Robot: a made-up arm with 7 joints. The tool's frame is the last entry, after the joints.
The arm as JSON. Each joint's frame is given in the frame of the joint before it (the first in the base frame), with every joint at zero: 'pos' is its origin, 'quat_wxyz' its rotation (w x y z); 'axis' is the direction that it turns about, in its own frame. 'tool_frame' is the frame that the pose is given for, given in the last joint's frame.
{
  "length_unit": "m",
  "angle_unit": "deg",
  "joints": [
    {
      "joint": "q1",
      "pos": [
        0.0,
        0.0,
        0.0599
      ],
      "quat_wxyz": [
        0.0,
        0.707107,
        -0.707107,
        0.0
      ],
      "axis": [
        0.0,
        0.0,
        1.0
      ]
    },
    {
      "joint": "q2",
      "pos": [
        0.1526,
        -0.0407,
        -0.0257
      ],
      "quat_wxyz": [
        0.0,
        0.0,
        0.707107,
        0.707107
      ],
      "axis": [
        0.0,
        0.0,
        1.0
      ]
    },
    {
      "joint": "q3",
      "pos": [
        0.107,
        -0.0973,
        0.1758
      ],
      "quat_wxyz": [
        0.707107,
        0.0,
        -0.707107,
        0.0
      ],
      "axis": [
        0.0,
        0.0,
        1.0
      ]
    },
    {
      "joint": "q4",
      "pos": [
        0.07,
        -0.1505,
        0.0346
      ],
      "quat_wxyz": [
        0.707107,
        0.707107,
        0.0,
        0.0
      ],
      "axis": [
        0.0,
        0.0,
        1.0
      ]
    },
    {
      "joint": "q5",
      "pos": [
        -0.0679,
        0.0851,
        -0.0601
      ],
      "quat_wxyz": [
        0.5,
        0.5,
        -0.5,
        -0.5
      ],
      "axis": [
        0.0,
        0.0,
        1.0
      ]
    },
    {
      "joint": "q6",
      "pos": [
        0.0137,
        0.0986,
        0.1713
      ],
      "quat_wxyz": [
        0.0,
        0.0,
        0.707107,
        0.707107
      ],
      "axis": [
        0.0,
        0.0,
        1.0
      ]
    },
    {
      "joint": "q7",
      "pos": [
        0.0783,
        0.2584,
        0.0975
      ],
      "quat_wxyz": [
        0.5,
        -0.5,
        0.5,
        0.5
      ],
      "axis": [
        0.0,
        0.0,
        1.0
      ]
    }
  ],
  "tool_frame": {
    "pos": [
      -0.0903,
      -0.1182,
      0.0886
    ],
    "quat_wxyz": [
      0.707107,
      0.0,
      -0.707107,
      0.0
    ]
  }
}
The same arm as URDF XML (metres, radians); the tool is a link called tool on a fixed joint. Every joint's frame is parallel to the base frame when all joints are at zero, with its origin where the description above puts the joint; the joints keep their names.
<robot name="arm">
  <joint name="tool_joint" type="fixed">
    <parent link="link7"/>
    <child link="tool"/>
    <origin xyz="0.0886 -0.1182 0.0903" rpy="0.0000 0.0000 0.0000"/>
  </joint>
  <joint name="q7" type="continuous">
    <parent link="link6"/>
    <child link="link7"/>
    <origin xyz="0.2584 -0.0783 0.0975" rpy="0.0000 0.0000 0.0000"/>
    <axis xyz="1 0 0"/>
  </joint>
  <joint name="q6" type="continuous">
    <parent link="link5"/>
    <child link="link6"/>
    <origin xyz="0.1713 0.0137 0.0986" rpy="0.0000 0.0000 0.0000"/>
    <axis xyz="0 0 1"/>
  </joint>
  <joint name="q5" type="continuous">
    <parent link="link4"/>
    <child link="link5"/>
    <origin xyz="0.0679 -0.0851 -0.0601" rpy="0.0000 0.0000 0.0000"/>
    <axis xyz="1 0 0"/>
  </joint>
  <joint name="q4" type="continuous">
    <parent link="link3"/>
    <child link="link4"/>
    <origin xyz="-0.0700 -0.0346 0.1505" rpy="0.0000 0.0000 0.0000"/>
    <axis xyz="0 0 1"/>
  </joint>
  <joint name="q3" type="continuous">
    <parent link="link2"/>
    <child link="link3"/>
    <origin xyz="-0.1758 0.1070 0.0973" rpy="0.0000 0.0000 0.0000"/>
    <axis xyz="0 -1 0"/>
  </joint>
  <joint name="q2" type="continuous">
    <parent link="link1"/>
    <child link="link2"/>
    <origin xyz="0.0407 -0.1526 0.0257" rpy="0.0000 0.0000 0.0000"/>
    <axis xyz="-1 0 0"/>
  </joint>
  <joint name="q1" type="continuous">
    <parent link="base"/>
    <child link="link1"/>
    <origin xyz="0.0000 0.0000 0.0599" rpy="0.0000 0.0000 0.0000"/>
    <axis xyz="0 0 -1"/>
  </joint>
  <link name="base"/>
  <link name="link1"/>
  <link name="link2"/>
  <link name="link3"/>
  <link name="link4"/>
  <link name="link5"/>
  <link name="link6"/>
  <link name="link7"/>
  <link name="tool"/>
</robot>

